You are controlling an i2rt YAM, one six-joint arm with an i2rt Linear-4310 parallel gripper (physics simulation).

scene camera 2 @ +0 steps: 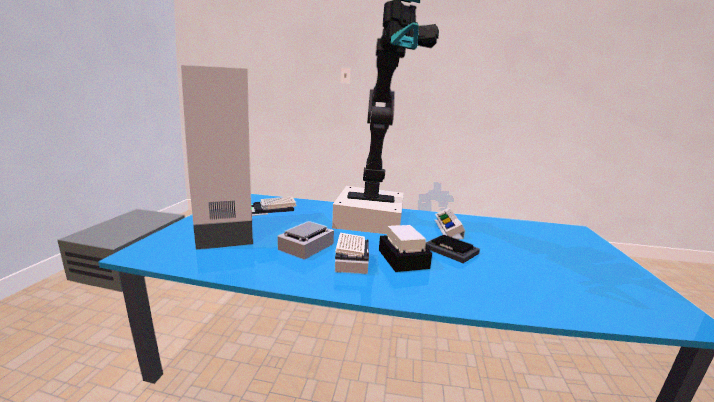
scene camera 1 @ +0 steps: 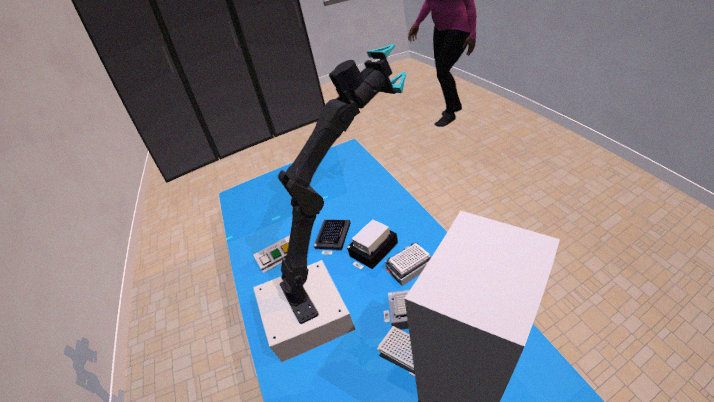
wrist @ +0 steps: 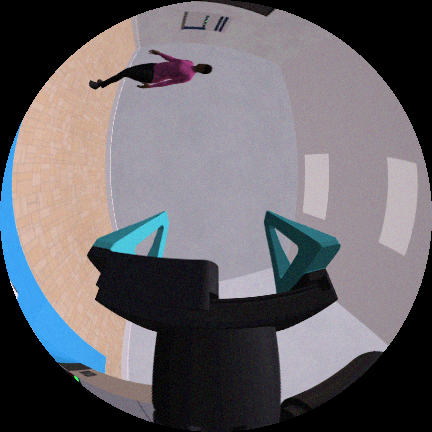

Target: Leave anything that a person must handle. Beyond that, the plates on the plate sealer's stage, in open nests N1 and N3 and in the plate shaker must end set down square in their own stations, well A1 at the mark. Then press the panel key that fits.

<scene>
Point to a tall grey cabinet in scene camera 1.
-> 470, 312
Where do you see a tall grey cabinet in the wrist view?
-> At 140, 391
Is the gripper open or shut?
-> Open.
</scene>
